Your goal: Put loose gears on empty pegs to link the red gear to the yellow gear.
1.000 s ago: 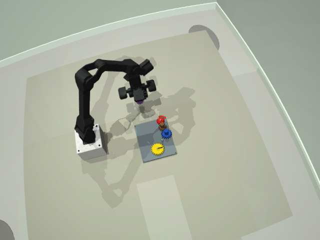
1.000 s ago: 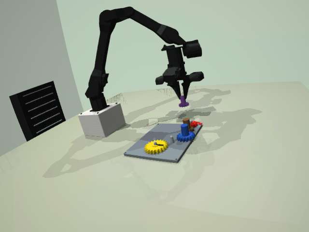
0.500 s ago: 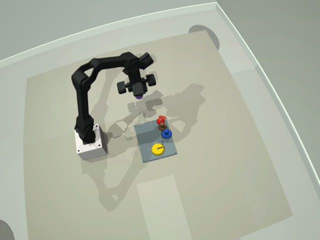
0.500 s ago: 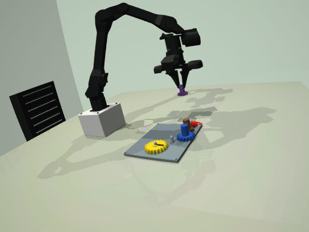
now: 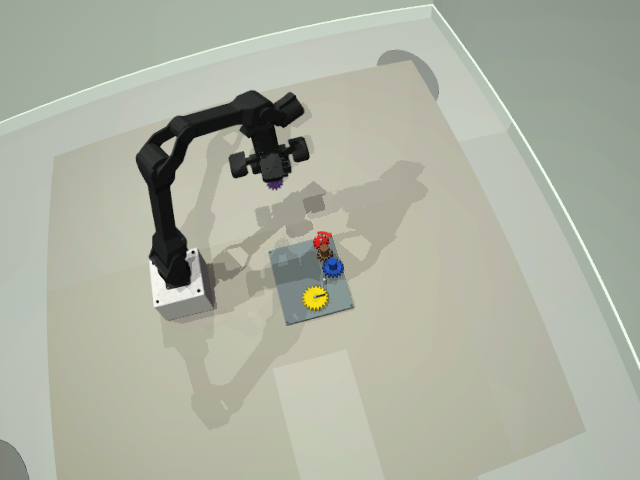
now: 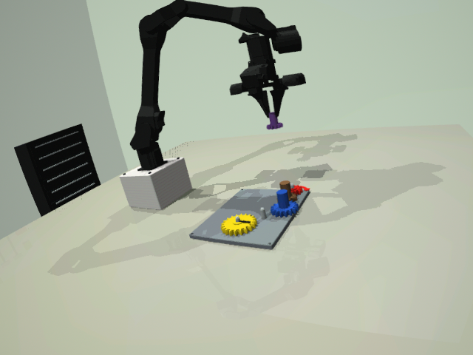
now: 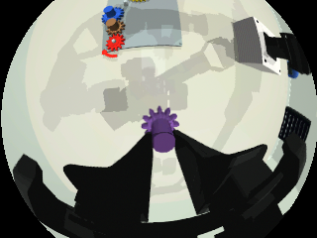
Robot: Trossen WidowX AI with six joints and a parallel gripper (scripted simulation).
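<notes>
Now: gripper tip 100 mm short of the blue gear, 210 mm to the left of it and 130 mm above it. From my gripper tip the other things lie so: purple gear (10 mm below); then red arrow (100 mm ahead, 110 mm to the right, 140 mm below); then red gear (80 mm ahead, 130 mm to the right, 140 mm below).
</notes>
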